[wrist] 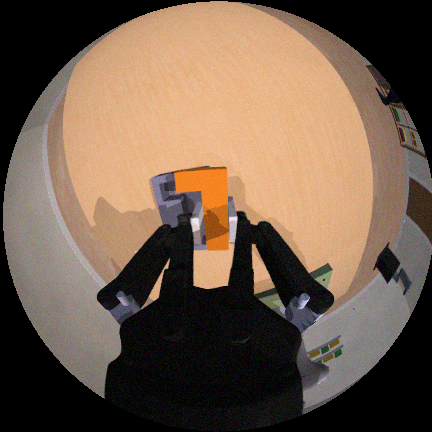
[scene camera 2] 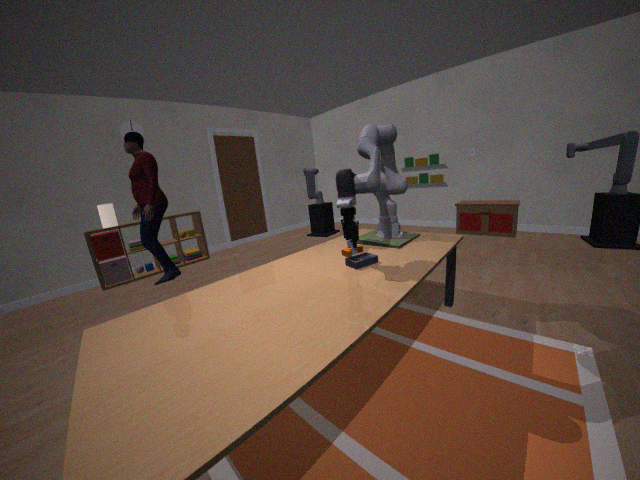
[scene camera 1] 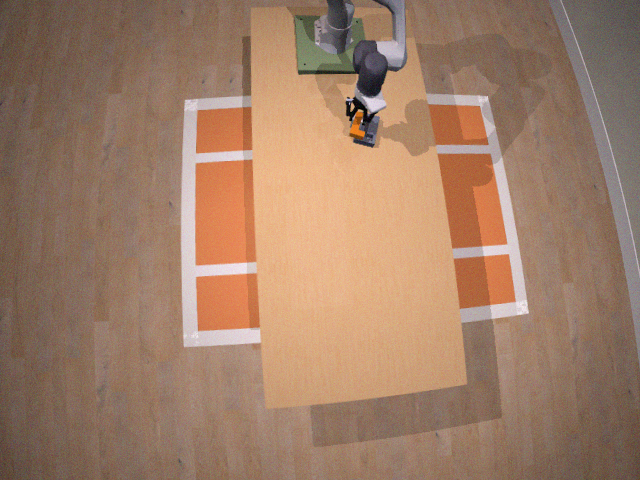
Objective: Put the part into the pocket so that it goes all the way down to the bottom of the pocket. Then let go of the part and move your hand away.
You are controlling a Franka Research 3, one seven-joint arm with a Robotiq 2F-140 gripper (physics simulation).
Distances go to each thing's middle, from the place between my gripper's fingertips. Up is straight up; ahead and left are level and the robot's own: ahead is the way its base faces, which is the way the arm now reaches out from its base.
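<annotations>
Pocket block [wrist: 170, 203]: my gripper is 3 cm above it, 5 cm to the right of it and 1 cm short of it. Orange L-shaped part [wrist: 212, 181]: 1 cm ahead of my gripper and 2 cm above it.
</annotations>
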